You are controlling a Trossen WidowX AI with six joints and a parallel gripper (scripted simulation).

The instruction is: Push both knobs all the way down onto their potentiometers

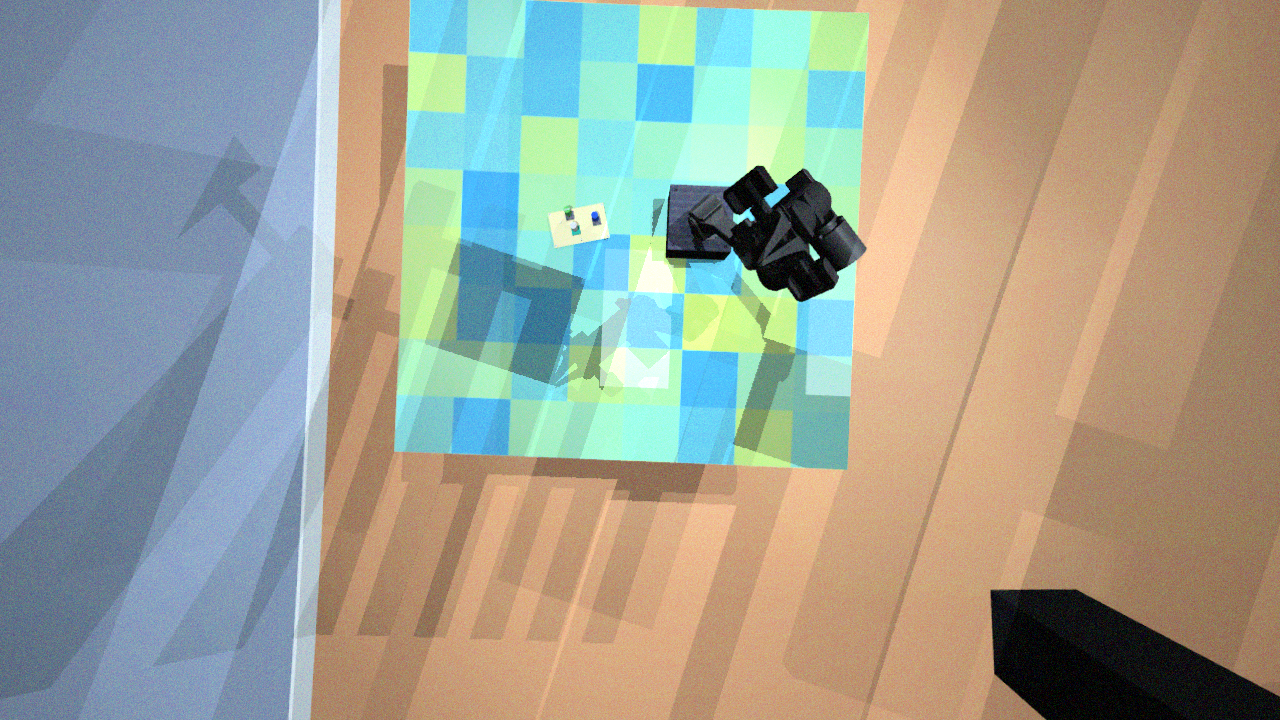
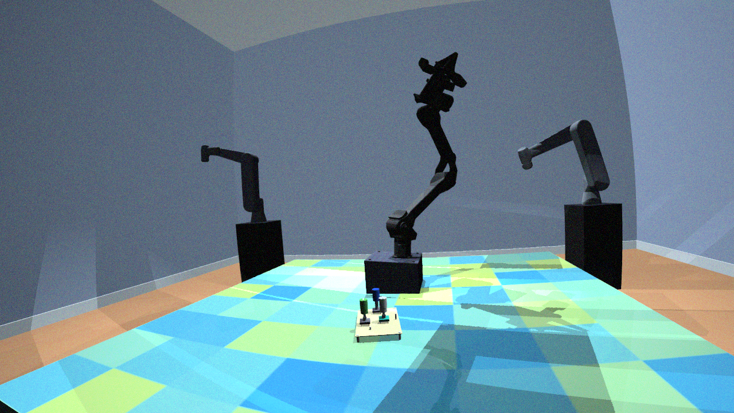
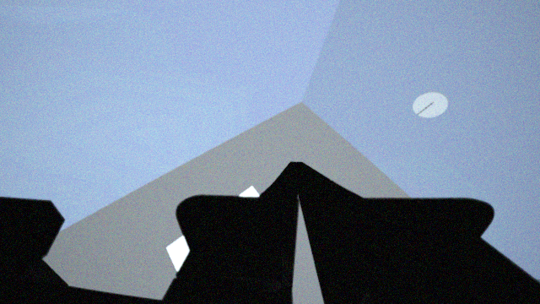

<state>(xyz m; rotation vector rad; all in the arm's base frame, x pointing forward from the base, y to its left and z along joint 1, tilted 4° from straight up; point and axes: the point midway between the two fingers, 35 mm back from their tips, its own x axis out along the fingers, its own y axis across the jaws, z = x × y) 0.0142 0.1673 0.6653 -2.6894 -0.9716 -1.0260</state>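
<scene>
Now: the grey knob 71 cm below my gripper tip, 32 cm ahead of it and 26 cm to the right of it. Round my gripper tip: green knob 71 cm below, 33 cm ahead, 30 cm to the right; then teal potentiometer 73 cm below, 32 cm ahead, 26 cm to the right.
</scene>
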